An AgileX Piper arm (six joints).
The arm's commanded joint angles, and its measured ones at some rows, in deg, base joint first. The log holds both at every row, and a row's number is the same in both.
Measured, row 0:
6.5 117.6 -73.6 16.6 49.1 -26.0
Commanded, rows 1 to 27:
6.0 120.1 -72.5 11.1 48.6 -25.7
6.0 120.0 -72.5 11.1 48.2 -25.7
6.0 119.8 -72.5 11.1 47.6 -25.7
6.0 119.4 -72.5 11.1 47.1 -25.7
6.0 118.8 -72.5 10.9 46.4 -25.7
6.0 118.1 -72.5 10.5 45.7 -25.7
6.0 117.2 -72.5 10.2 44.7 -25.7
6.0 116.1 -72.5 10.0 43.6 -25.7
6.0 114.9 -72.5 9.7 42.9 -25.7
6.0 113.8 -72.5 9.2 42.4 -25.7
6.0 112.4 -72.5 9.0 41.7 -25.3
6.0 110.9 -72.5 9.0 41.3 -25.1
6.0 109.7 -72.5 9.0 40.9 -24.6
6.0 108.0 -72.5 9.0 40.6 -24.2
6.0 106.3 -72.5 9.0 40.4 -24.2
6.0 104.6 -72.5 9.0 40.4 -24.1
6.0 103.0 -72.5 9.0 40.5 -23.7
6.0 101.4 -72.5 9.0 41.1 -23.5
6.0 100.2 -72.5 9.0 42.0 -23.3
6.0 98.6 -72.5 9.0 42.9 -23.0
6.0 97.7 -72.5 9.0 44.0 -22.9
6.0 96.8 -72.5 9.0 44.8 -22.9
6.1 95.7 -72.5 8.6 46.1 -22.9
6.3 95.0 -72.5 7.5 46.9 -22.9
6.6 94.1 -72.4 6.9 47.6 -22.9
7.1 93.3 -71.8 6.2 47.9 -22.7
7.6 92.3 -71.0 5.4 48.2 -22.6
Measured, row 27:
6.4 95.5 -72.5 8.3 45.8 -23.3
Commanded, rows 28 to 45:
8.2 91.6 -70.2 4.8 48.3 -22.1
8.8 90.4 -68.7 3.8 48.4 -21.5
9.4 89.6 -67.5 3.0 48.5 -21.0
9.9 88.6 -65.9 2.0 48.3 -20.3
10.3 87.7 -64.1 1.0 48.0 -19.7
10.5 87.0 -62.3 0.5 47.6 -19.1
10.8 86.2 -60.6 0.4 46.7 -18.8
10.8 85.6 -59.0 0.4 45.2 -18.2
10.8 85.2 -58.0 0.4 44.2 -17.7
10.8 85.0 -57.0 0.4 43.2 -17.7
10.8 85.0 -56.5 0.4 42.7 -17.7
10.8 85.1 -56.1 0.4 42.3 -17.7
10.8 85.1 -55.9 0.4 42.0 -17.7
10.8 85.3 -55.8 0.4 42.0 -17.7
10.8 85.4 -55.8 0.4 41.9 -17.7
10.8 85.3 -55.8 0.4 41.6 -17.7
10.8 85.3 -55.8 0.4 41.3 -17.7
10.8 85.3 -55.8 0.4 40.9 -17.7
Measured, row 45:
10.7 85.6 -56.1 1.0 42.6 -18.1
